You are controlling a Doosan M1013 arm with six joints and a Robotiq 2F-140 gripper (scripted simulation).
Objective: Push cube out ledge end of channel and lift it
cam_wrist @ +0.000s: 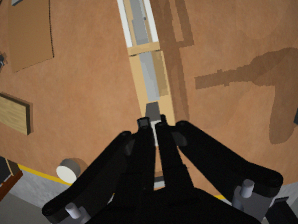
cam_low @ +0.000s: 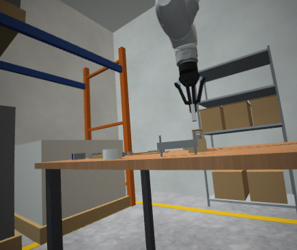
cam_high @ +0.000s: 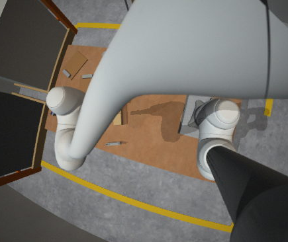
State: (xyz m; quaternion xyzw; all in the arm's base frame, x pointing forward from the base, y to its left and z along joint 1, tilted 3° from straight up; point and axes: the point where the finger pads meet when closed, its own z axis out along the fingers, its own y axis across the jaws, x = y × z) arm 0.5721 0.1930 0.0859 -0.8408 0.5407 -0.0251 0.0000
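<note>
Right now the red cube is 27 cm to the right of my hand, 12 cm ahead of it and 9 cm below it. From my hand the other things lie so: channel: 15 cm to the right, 10 cm below, 7 cm ahead; flat tan block: 40 cm ahead, 14 cm to the left, 14 cm below; grey hexagonal block: 42 cm to the right, 30 cm ahead, 14 cm below.
</note>
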